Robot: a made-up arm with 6 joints. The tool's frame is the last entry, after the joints.
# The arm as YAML. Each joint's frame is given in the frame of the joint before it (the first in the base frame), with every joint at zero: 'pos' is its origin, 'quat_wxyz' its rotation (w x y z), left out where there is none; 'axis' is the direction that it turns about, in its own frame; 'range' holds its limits. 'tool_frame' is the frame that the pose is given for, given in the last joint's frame.
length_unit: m
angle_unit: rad
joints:
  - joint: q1
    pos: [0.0, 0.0, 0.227]
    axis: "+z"
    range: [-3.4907, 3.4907]
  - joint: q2
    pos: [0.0, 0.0, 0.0]
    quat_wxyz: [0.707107, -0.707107, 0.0, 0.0]
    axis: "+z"
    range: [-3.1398, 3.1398]
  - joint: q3
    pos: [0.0, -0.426, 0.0]
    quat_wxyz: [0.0, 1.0, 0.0, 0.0]
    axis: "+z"
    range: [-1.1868, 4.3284]
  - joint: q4
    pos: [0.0, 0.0, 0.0]
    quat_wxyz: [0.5, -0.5, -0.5, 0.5]
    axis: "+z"
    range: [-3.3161, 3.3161]
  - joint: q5
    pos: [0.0, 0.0, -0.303]
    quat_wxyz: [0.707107, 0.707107, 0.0, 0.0]
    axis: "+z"
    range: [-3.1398, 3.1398]
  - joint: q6
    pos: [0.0, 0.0, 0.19]
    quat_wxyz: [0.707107, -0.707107, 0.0, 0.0]
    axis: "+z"
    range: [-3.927, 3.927]
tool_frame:
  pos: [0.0, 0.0, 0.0]
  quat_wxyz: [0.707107, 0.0, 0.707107, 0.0]
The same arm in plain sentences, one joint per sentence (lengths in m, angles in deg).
The arm has six revolute joints in a row. What follows holds with every joint at zero, and every direction is one of the base frame's. The first joint lies 0.227 m along +z from the base frame's origin and turns about +z, from -200 to 200 deg. The second joint lies at the same point as the first joint and turns about +y, from -179.9 to 179.9 deg. The third joint lies 0.426 m along +z from the second joint and turns about -y, from -68 to 248 deg. The fourth joint lies at the same point as the third joint and turns about -x, from -190 to 190 deg. The fifth joint lies 0.303 m along +x from the fourth joint and turns about -y, from -179.9 to 179.9 deg. The sixth joint lies 0.19 m along -y from the fifth joint and turns about -x, from -225 to 225 deg. The tool frame, which is the frame that the pose is given for, lies at the same point as the sixth joint; its axes are parallel to the base frame's.
